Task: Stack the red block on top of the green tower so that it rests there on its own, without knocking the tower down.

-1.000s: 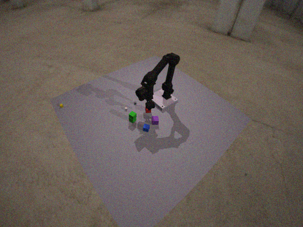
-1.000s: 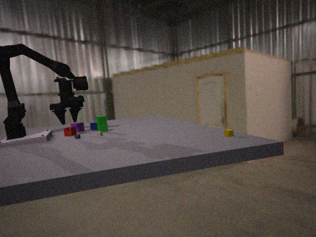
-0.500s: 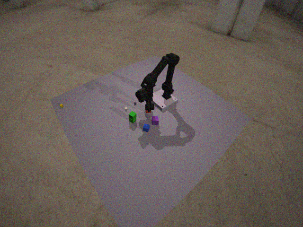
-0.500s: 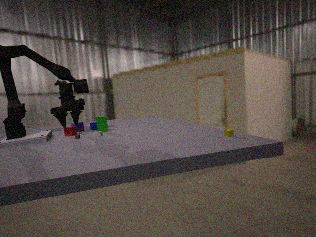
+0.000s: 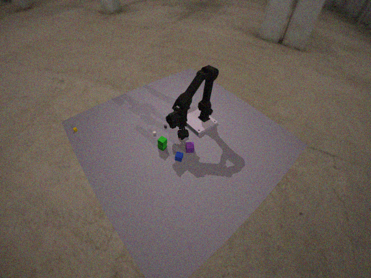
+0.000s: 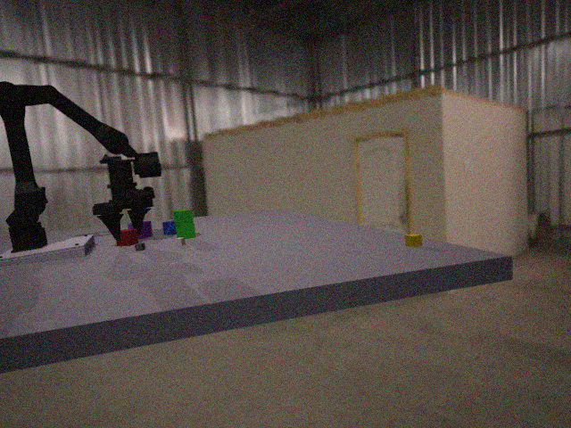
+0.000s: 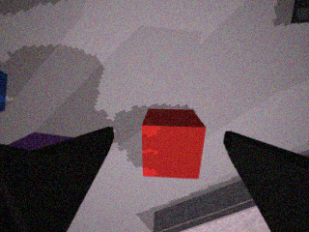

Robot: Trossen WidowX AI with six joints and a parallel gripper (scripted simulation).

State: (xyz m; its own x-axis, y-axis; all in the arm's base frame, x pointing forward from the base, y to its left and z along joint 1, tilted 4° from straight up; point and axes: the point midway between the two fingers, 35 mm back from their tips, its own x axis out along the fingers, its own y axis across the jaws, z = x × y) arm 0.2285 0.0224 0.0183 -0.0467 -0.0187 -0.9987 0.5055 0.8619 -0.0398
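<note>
Right now my gripper tip is right at the red block. Also, from my gripper tip: yellow block (560 mm ahead, 490 mm to the right, 10 mm below); purple block (120 mm to the left, 30 mm ahead); blue block (130 mm to the left, 120 mm ahead).
</note>
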